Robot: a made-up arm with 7 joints. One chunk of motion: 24 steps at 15 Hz.
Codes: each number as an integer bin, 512 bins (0 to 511) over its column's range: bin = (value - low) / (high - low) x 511, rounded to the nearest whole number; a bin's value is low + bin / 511 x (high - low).
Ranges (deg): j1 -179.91..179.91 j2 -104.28..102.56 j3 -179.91..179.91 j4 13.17..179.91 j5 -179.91..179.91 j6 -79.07..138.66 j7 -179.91..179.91
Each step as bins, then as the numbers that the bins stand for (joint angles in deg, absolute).
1 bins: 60 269 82 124 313 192 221
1 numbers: -137.66 4.60 -122.17 53.63 40.49 2.74 -24.29
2 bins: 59 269 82 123 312 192 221
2 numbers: -138.37 4.60 -122.17 53.31 39.78 2.74 -24.29
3 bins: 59 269 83 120 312 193 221
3 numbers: -138.37 4.60 -121.47 52.33 39.78 3.16 -24.29
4 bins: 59 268 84 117 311 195 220
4 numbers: -138.37 4.20 -120.76 51.35 39.08 4.02 -25.00
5 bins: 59 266 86 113 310 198 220
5 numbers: -138.37 3.39 -119.35 50.04 38.38 5.30 -25.00
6 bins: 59 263 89 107 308 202 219
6 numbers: -138.37 2.18 -117.24 48.08 36.97 7.00 -25.70
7 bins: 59 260 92 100 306 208 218
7 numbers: -138.37 0.96 -115.13 45.80 35.56 9.56 -26.41
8 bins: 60 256 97 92 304 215 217
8 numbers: -137.66 -0.66 -111.61 43.19 34.15 12.54 -27.11
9 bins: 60 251 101 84 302 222 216
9 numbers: -137.66 -2.68 -108.79 40.58 32.74 15.52 -27.81
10 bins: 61 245 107 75 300 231 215
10 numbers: -136.96 -5.11 -104.57 37.64 31.33 19.36 -28.52
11 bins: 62 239 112 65 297 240 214
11 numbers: -136.25 -7.54 -101.05 34.38 29.22 23.19 -29.22
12 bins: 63 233 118 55 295 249 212
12 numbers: -135.55 -9.97 -96.82 31.12 27.81 27.03 -30.63
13 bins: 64 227 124 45 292 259 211
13 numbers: -134.84 -12.40 -92.60 27.85 25.70 31.29 -31.33
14 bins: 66 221 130 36 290 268 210
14 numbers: -133.44 -14.82 -88.37 24.92 24.29 35.12 -32.04
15 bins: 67 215 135 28 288 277 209
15 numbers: -132.73 -17.25 -84.85 22.31 22.88 38.96 -32.74
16 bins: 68 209 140 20 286 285 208
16 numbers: -132.03 -19.68 -81.33 19.70 21.48 42.36 -33.45
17 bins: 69 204 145 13 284 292 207
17 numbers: -131.32 -21.71 -77.81 17.41 20.07 45.35 -34.15
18 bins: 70 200 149 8 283 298 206
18 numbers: -130.62 -23.33 -74.99 15.78 19.36 47.90 -34.86
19 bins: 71 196 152 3 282 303 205
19 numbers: -129.92 -24.94 -72.88 14.15 18.66 50.03 -35.56
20 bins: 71 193 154 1 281 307 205
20 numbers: -129.92 -26.16 -71.47 13.50 17.96 51.74 -35.56
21 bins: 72 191 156 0 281 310 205
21 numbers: -129.21 -26.97 -70.06 13.17 17.96 53.02 -35.56
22 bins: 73 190 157 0 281 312 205
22 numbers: -128.51 -27.37 -69.36 13.17 17.96 53.87 -35.56
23 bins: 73 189 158 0 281 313 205
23 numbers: -128.51 -27.78 -68.65 13.17 17.96 54.29 -35.56
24 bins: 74 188 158 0 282 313 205
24 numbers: -127.80 -28.18 -68.65 13.17 18.66 54.29 -35.56
